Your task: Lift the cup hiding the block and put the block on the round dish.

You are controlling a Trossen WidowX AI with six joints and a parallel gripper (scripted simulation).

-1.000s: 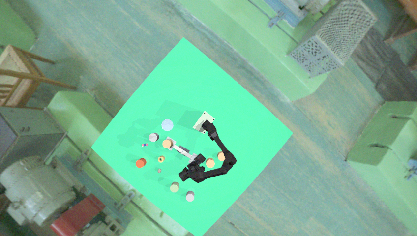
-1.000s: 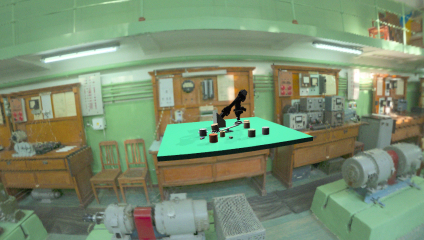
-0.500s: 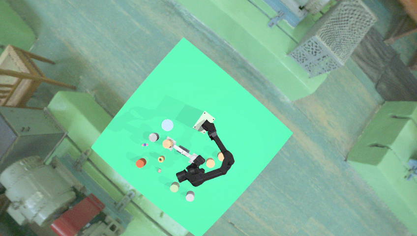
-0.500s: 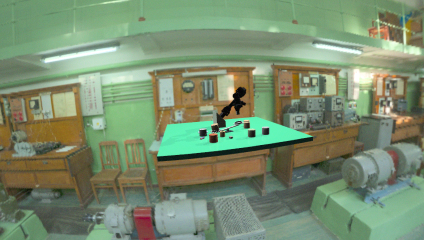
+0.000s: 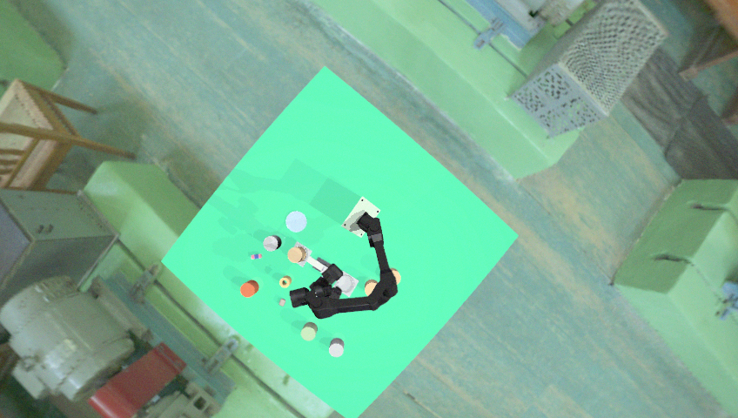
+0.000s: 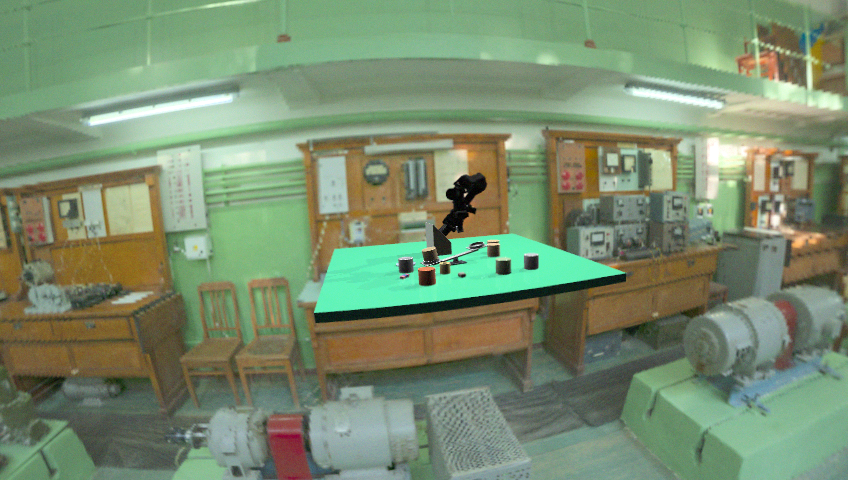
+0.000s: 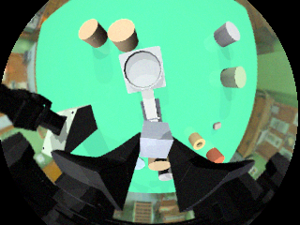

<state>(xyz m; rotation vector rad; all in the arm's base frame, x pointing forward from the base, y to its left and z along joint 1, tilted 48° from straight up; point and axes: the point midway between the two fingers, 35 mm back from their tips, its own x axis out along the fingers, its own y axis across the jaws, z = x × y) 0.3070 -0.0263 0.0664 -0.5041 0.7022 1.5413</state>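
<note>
Right now my gripper tip is 27 cm to the left of the pale blue round dish, 16 cm above it and 8 cm past it. Round my gripper tip: pale green cylinder 30 cm ahead, 13 cm below, 12 cm to the left; grey block 1 cm above; yellow ring 17 cm ahead, 14 cm below, 12 cm to the right.
</note>
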